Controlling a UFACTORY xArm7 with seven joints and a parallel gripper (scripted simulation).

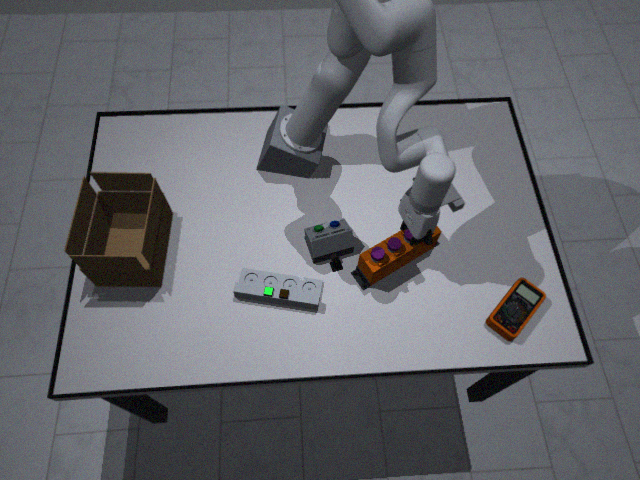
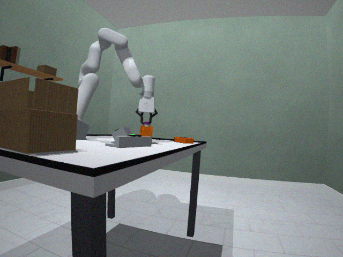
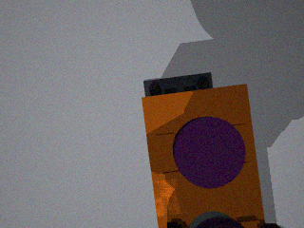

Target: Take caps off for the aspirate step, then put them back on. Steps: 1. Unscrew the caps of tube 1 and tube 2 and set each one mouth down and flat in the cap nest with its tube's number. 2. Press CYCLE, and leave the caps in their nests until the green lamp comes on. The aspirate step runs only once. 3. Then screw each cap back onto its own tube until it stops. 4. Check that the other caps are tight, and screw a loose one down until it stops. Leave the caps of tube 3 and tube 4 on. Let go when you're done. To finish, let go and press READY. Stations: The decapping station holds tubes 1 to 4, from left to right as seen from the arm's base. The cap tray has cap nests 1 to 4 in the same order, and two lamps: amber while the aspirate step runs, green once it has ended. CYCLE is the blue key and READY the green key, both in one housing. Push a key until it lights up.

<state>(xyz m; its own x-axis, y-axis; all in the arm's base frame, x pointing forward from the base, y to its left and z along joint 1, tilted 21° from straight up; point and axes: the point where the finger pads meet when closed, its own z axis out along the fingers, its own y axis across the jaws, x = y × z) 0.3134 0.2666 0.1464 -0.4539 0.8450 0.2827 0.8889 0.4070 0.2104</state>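
Now: hand 1 cm above the purple cap. Also, from my hand: tube 1: 3 cm behind, 4 cm to the left, 1 cm below; blue key: 5 cm behind, 19 cm to the right, 6 cm below; grey key housing: 2 cm behind, 21 cm to the right, 8 cm below.
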